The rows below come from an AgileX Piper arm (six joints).
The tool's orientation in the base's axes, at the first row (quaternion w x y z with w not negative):
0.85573, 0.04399, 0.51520, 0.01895
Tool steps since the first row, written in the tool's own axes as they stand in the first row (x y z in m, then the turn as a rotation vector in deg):
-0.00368, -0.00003, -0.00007, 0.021, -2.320, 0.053
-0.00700, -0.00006, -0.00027, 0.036, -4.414, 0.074
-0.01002, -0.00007, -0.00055, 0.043, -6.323, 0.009
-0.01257, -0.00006, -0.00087, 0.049, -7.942, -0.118
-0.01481, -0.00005, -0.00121, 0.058, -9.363, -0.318
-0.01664, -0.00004, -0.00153, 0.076, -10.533, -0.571
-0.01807, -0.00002, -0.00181, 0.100, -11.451, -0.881
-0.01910, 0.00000, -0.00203, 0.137, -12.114, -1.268
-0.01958, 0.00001, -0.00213, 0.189, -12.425, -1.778
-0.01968, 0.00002, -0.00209, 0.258, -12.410, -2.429
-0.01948, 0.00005, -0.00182, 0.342, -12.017, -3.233
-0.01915, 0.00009, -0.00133, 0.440, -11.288, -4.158
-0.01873, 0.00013, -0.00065, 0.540, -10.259, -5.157
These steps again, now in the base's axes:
-0.00179, -0.00031, 0.00320, 0.027, -2.311, -0.214
-0.00352, -0.00059, 0.00603, 0.025, -4.395, -0.416
-0.00518, -0.00082, 0.00856, -0.053, -6.291, -0.633
-0.00666, -0.00099, 0.01065, -0.184, -7.895, -0.851
-0.00801, -0.00113, 0.01247, -0.374, -9.298, -1.087
-0.00915, -0.00125, 0.01393, -0.605, -10.447, -1.331
-0.01006, -0.00132, 0.01506, -0.879, -11.342, -1.584
-0.01074, -0.00137, 0.01586, -1.212, -11.977, -1.859
-0.01105, -0.00139, 0.01624, -1.642, -12.254, -2.172
-0.01106, -0.00139, 0.01635, -2.185, -12.198, -2.534
-0.01073, -0.00136, 0.01630, -2.851, -11.755, -2.945
-0.01014, -0.00133, 0.01624, -3.613, -10.970, -3.392
-0.00935, -0.00129, 0.01619, -4.435, -9.882, -3.847

